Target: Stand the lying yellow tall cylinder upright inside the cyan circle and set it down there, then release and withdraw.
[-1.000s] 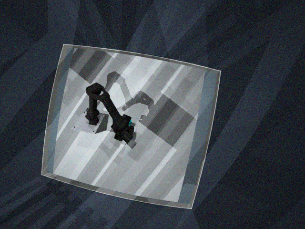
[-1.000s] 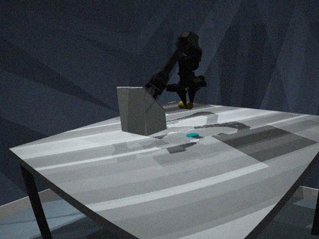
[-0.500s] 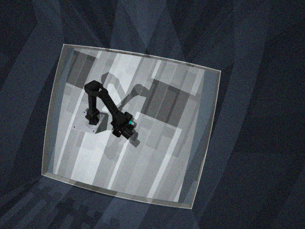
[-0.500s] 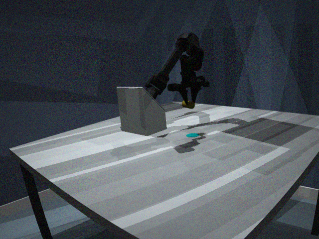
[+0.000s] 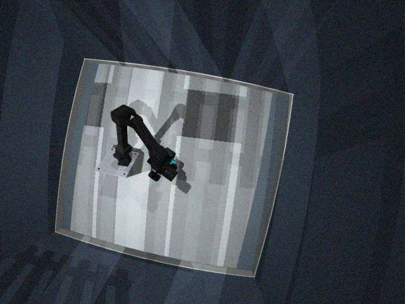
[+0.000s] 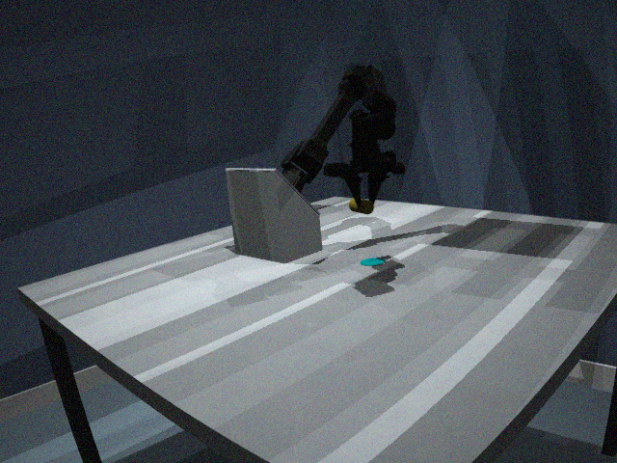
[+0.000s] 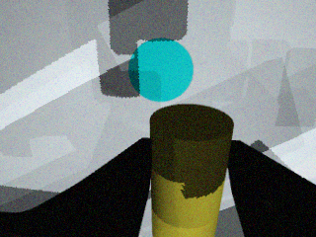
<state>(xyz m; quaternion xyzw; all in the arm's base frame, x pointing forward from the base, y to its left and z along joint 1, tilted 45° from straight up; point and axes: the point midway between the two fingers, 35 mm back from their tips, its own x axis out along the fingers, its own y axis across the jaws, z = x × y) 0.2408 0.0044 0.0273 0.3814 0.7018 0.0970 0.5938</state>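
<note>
Now: gripper tip 14 cm above the cyan circle and 1 cm short of it. Round my gripper tip: yellow tall cylinder (2 cm behind, 1 cm to the left).
</note>
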